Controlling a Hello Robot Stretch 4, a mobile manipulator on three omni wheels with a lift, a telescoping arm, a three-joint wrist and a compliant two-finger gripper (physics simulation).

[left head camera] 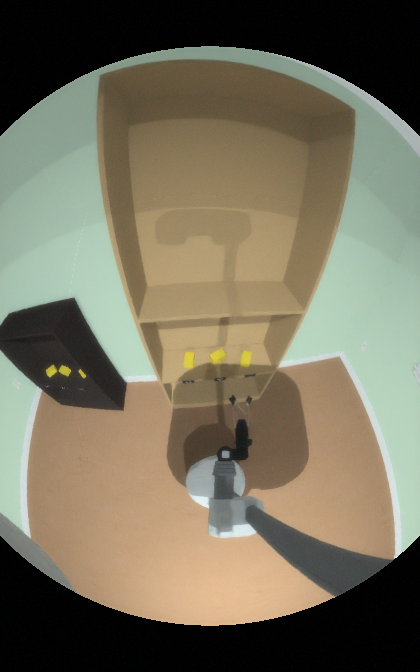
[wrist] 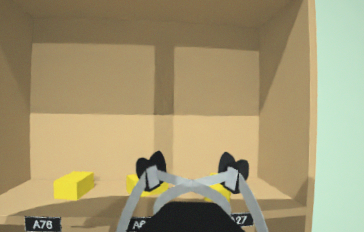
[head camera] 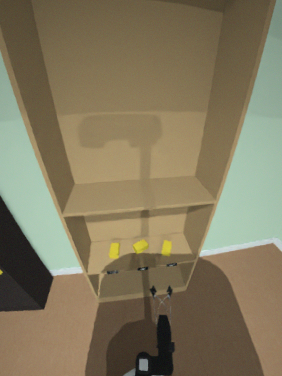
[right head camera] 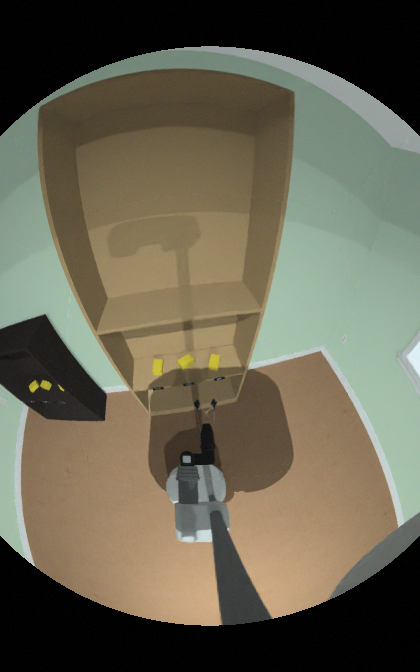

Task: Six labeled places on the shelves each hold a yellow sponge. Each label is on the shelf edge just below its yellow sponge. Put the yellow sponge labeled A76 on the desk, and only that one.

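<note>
The A76 yellow sponge (wrist: 73, 185) (head camera: 114, 250) (left head camera: 189, 359) (right head camera: 158, 366) is the leftmost of three on the wooden bookcase's shelf, above the A76 label (wrist: 43, 224). The middle sponge (head camera: 141, 246) (left head camera: 217, 356) (right head camera: 186, 361) and the right sponge (head camera: 166, 247) (left head camera: 245, 358) (right head camera: 214, 362) are partly hidden behind the fingers in the wrist view; their labels are partly covered, the right one ending in 27. My gripper (wrist: 192, 164) (head camera: 161, 291) (left head camera: 241, 400) (right head camera: 205, 404) is open and empty, in front of the shelf, to the right of the A76 sponge. The desk cannot be made out.
The tall wooden bookcase (head camera: 140, 209) (wrist: 312, 100) has side panels around the sponge shelf and another shelf above it. A black shelf unit (left head camera: 102, 370) (right head camera: 82, 385) with more yellow sponges stands to the left. A grey surface (left head camera: 35, 555) (right head camera: 385, 560) shows at the lower edges of the side head views.
</note>
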